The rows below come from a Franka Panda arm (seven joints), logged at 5 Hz.
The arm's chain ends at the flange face. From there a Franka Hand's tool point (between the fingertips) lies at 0.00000 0.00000 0.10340 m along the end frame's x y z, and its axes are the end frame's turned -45 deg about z.
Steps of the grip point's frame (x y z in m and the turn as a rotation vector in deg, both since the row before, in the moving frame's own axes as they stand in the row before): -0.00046 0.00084 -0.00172 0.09 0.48 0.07; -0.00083 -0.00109 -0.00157 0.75 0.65 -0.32; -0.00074 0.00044 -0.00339 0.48 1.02 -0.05; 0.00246 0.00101 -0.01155 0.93 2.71 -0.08
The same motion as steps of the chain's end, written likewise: -0.00023 0.00165 -0.00172 0.40 0.28 0.07; -0.00123 0.00160 -0.00155 0.99 -0.07 -0.32; -0.00090 0.00275 -0.00337 1.06 0.38 -0.05; 0.00019 0.00362 -0.01142 2.57 1.26 -0.08
